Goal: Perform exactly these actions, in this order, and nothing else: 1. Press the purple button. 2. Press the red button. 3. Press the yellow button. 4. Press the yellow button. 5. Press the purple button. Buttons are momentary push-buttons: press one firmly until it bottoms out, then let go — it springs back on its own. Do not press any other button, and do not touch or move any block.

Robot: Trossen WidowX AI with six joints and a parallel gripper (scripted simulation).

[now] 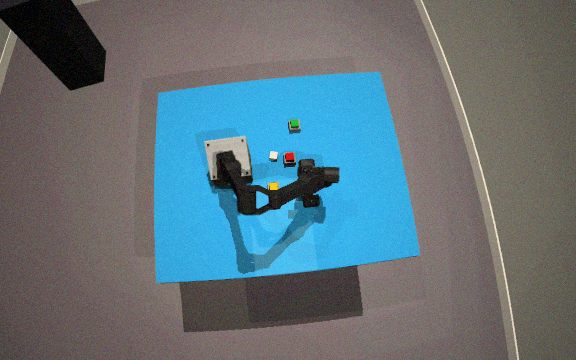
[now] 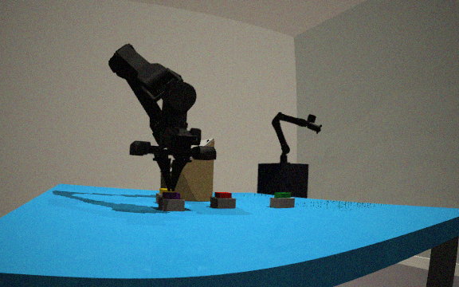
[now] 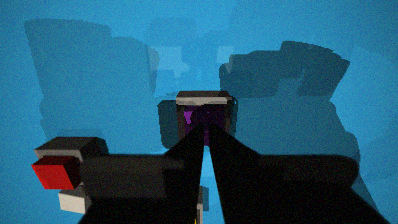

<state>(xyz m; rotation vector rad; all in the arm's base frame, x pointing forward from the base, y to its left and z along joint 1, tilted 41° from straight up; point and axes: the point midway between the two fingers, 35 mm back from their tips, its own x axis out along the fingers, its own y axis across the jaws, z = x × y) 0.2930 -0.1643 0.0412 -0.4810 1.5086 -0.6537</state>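
The red button lies 4 cm behind my gripper tip, 15 cm to the left of it and 1 cm below it. Round my gripper tip: yellow button (13 cm behind, 4 cm to the left, 1 cm below); then small white block (11 cm behind, 18 cm to the left, 3 cm below); then purple button (1 cm below).
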